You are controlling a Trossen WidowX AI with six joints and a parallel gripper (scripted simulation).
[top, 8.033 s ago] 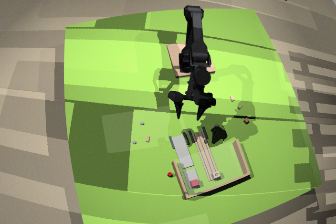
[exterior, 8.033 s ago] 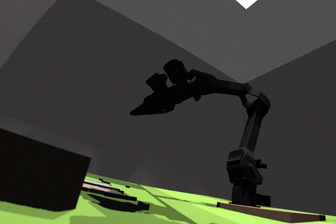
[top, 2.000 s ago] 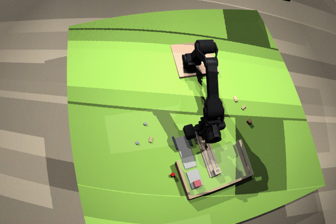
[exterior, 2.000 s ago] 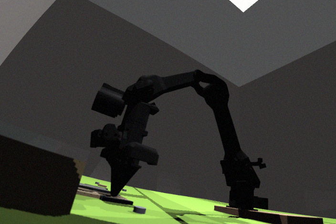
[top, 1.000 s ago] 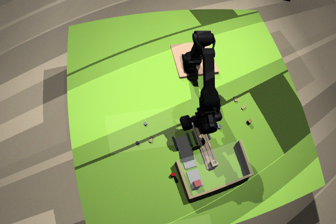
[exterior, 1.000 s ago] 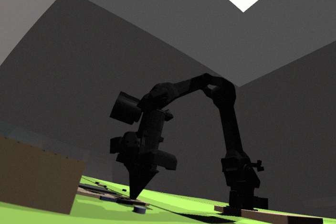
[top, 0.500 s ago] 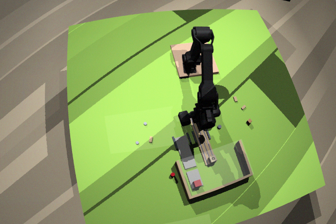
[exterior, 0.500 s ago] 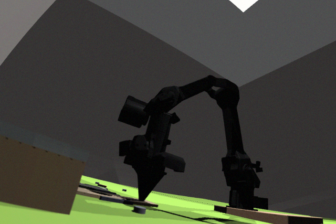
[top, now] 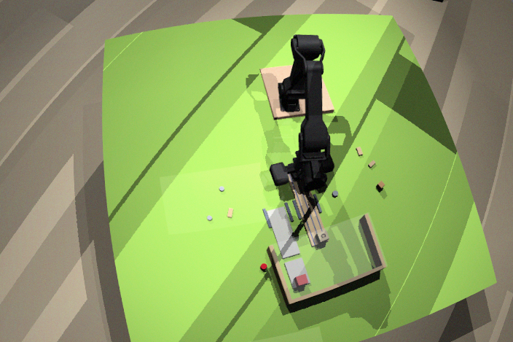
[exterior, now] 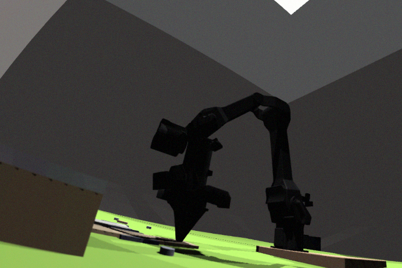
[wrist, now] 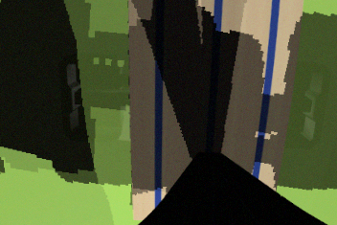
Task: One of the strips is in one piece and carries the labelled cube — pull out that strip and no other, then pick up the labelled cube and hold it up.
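Right now the tan strip is 9 cm ahead of my gripper tip and 2 cm to the left of it. Also, from my gripper tip: grey disc (5 cm ahead, 12 cm to the left); labelled cube (20 cm ahead, 6 cm to the left, 2 cm above); red knob (28 cm ahead, 12 cm to the right, 1 cm above).
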